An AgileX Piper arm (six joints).
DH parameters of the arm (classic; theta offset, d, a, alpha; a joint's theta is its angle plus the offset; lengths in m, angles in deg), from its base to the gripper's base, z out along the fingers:
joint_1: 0 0.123 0 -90
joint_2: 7.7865 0 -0.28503 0
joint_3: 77.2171 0 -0.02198 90
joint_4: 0 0.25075 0 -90
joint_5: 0 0 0 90
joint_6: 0 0.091 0 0
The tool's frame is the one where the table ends.
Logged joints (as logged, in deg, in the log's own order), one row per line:
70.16, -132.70, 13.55, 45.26, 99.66, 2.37
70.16, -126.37, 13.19, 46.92, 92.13, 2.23
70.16, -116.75, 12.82, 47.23, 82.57, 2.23
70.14, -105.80, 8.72, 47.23, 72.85, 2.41
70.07, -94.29, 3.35, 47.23, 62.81, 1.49
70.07, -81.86, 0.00, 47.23, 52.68, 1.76
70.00, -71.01, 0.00, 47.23, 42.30, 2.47
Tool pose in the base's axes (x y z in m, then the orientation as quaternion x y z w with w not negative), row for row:
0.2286, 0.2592, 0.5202, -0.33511, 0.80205, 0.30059, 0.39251
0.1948, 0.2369, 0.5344, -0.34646, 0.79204, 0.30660, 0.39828
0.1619, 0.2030, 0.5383, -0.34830, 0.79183, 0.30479, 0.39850
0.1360, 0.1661, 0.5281, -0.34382, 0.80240, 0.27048, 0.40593
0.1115, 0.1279, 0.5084, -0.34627, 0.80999, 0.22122, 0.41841
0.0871, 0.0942, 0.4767, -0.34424, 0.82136, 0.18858, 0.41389
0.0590, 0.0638, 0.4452, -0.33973, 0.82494, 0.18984, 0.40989
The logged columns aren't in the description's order. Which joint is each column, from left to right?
Columns, left to right: joint_5, joint_3, joint_4, joint_1, joint_2, joint_6.
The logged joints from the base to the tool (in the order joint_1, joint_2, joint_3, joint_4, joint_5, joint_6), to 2 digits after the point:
45.26, 99.66, -132.70, 13.55, 70.16, 2.37
46.92, 92.13, -126.37, 13.19, 70.16, 2.23
47.23, 82.57, -116.75, 12.82, 70.16, 2.23
47.23, 72.85, -105.80, 8.72, 70.14, 2.41
47.23, 62.81, -94.29, 3.35, 70.07, 1.49
47.23, 52.68, -81.86, 0.00, 70.07, 1.76
47.23, 42.30, -71.01, 0.00, 70.00, 2.47

